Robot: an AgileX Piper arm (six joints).
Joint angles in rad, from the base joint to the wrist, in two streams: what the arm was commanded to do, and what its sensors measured. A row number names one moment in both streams.
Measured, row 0: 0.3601, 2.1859, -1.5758, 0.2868, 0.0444, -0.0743
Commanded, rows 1 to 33: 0.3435, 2.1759, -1.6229, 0.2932, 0.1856, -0.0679; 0.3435, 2.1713, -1.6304, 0.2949, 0.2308, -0.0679; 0.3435, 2.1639, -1.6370, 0.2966, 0.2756, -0.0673; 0.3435, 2.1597, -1.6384, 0.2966, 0.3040, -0.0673; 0.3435, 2.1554, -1.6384, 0.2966, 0.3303, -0.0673; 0.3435, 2.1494, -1.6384, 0.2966, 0.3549, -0.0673; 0.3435, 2.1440, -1.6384, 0.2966, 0.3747, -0.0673; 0.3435, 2.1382, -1.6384, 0.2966, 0.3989, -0.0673; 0.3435, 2.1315, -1.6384, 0.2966, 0.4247, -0.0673; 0.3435, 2.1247, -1.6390, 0.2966, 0.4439, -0.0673; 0.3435, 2.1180, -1.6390, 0.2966, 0.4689, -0.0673; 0.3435, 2.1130, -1.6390, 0.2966, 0.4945, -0.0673; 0.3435, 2.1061, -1.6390, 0.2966, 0.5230, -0.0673; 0.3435, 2.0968, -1.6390, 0.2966, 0.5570, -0.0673; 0.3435, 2.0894, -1.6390, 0.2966, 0.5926, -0.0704; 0.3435, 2.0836, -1.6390, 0.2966, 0.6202, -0.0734; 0.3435, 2.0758, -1.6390, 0.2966, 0.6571, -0.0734; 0.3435, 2.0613, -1.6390, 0.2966, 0.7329, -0.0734; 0.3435, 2.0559, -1.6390, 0.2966, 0.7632, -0.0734; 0.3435, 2.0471, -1.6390, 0.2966, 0.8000, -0.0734; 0.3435, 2.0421, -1.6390, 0.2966, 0.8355, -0.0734; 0.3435, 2.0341, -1.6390, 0.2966, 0.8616, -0.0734; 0.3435, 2.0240, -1.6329, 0.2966, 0.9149, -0.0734; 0.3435, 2.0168, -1.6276, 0.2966, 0.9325, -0.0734; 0.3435, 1.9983, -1.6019, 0.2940, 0.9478, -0.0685; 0.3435, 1.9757, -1.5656, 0.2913, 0.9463, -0.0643; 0.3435, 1.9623, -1.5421, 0.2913, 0.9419, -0.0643; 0.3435, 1.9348, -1.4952, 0.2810, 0.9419, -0.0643; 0.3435, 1.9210, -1.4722, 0.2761, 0.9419, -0.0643; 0.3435, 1.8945, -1.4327, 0.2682, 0.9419, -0.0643; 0.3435, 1.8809, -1.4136, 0.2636, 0.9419, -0.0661; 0.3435, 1.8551, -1.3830, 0.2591, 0.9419, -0.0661; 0.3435, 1.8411, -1.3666, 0.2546, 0.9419, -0.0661
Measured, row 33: 0.3496, 1.8996, -1.4238, 0.2768, 0.9381, -0.0680
